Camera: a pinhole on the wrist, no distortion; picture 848 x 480 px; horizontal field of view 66.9 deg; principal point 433.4 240.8 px. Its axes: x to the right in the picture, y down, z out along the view. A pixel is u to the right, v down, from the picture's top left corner.
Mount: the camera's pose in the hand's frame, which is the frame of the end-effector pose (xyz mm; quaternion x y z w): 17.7 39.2 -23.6 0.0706 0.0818 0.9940 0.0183
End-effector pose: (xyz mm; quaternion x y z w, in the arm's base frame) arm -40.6 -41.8 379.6 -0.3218 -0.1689 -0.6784 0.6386
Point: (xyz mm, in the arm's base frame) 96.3 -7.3 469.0
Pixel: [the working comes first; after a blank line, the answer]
In the camera's frame: 5.6 -49.6 152.7

457.0 32.2
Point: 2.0 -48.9 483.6
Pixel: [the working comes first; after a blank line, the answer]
In the camera's frame: -42.2 31.4 108.1

182.9 427.1
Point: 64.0 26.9 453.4
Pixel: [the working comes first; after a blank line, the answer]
In the camera's frame: 40.9 -15.6 145.3

614.0 171.8
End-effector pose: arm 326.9 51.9 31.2 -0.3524 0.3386 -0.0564 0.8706
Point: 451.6 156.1 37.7
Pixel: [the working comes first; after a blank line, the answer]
In the camera's frame: -15.0 9.9 169.8

376.7 278.2
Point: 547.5 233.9 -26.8
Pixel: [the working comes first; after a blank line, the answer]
In the camera's frame: -82.7 -65.7 265.3

233.3 81.9
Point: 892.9 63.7 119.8
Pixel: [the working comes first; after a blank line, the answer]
In the camera's frame: -306.9 227.8 447.9

outside the picture
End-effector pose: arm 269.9 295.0 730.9 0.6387 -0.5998 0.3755 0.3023
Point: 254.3 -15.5 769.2
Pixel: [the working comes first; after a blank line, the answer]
In the camera's frame: -144.0 34.5 281.7

105.3 319.3
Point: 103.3 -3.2 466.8
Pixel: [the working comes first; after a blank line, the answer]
In the camera's frame: 140.8 -102.8 401.9

658.2 76.7
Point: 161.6 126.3 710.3
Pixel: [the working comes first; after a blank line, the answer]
In the camera's frame: -28.9 -59.4 181.1

330.9 30.2
